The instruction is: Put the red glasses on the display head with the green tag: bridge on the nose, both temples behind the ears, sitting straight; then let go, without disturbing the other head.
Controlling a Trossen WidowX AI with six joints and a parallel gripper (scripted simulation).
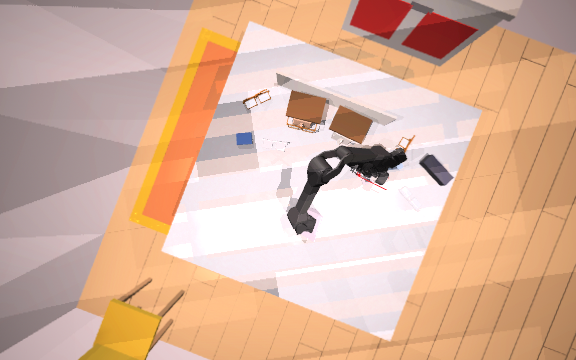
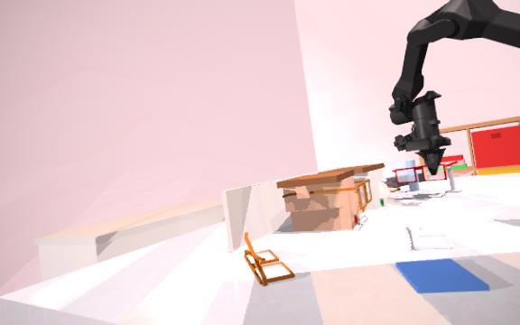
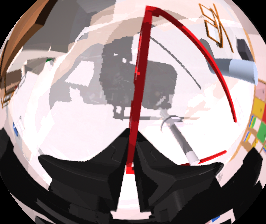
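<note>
Right now my gripper tip is 70 mm to the left of the white stand, 30 mm past it and 30 mm above it. Also, from my gripper tip: white wall panel (290 mm ahead, 240 mm to the left); pale-blue cylinder (150 mm to the right, 70 mm ahead, 10 mm below); dark box (380 mm to the right, 130 mm ahead, 40 mm below).
</note>
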